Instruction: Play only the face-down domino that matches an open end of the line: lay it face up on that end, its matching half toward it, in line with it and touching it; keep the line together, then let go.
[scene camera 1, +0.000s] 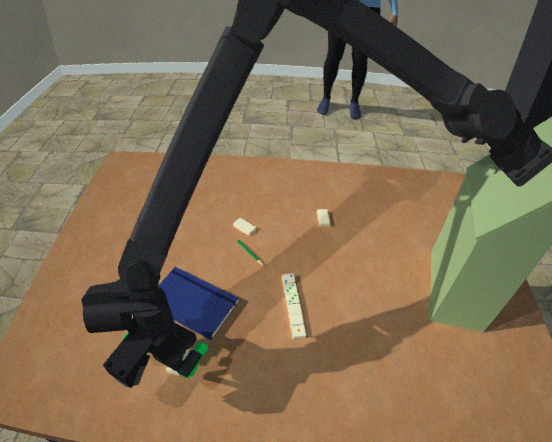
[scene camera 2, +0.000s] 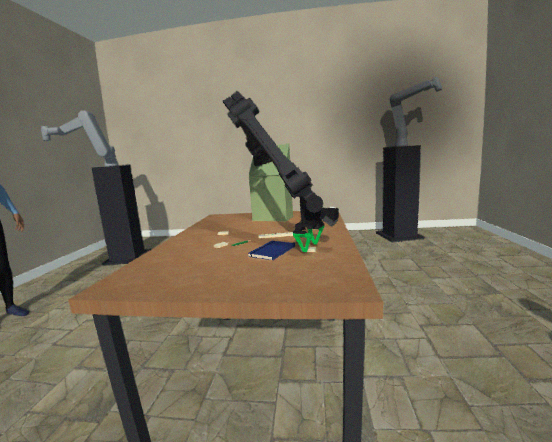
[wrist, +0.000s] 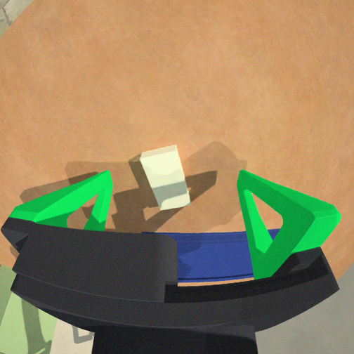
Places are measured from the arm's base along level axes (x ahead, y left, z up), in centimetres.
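Pixels of known places: gripper, fingertip midpoint: (scene camera 1: 172, 361) (scene camera 2: 310, 248); arm's base at its link origin: (scene camera 1: 523, 158) (scene camera 2: 264, 158).
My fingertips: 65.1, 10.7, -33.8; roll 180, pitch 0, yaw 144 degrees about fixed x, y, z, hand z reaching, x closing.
Observation:
Ahead of a thing's pixels: the offset from my fingertips to its top centre, as dx, dy, dz.
The line of face-up dominoes {-25.1, -10.4, -0.3} (scene camera 1: 295, 311) (scene camera 2: 272, 235) lies on the table. Its far end shows two blue dots, its near end one orange dot, with green-dotted and blank halves between. A plain face-down domino {-0.9, -0.4, -0.3} (scene camera 1: 172, 371) (scene camera 2: 312, 249) (wrist: 166, 181) lies below my gripper (scene camera 1: 165, 361) (scene camera 2: 309, 246) (wrist: 174, 177). The gripper is wide open and empty above it, one green finger on each side, and the domino sits slightly tilted between them in the wrist view. Two more face-down dominoes, one {-17.4, -34.4, -0.3} (scene camera 1: 244, 226) (scene camera 2: 220, 245) and another {-37.6, -35.0, -0.3} (scene camera 1: 323, 217) (scene camera 2: 223, 233), lie farther off. Their faces are hidden.
A blue book {-4.1, -13.7, +0.1} (scene camera 1: 200, 302) (scene camera 2: 271, 250) (wrist: 215, 255) lies close beside the gripper, between it and the pencil. The green pencil {-18.0, -25.7, -0.5} (scene camera 1: 249, 252) (scene camera 2: 241, 243) lies near the line's far end. A pale green block (scene camera 1: 480, 270) (scene camera 2: 270, 200) stands at the table's side.

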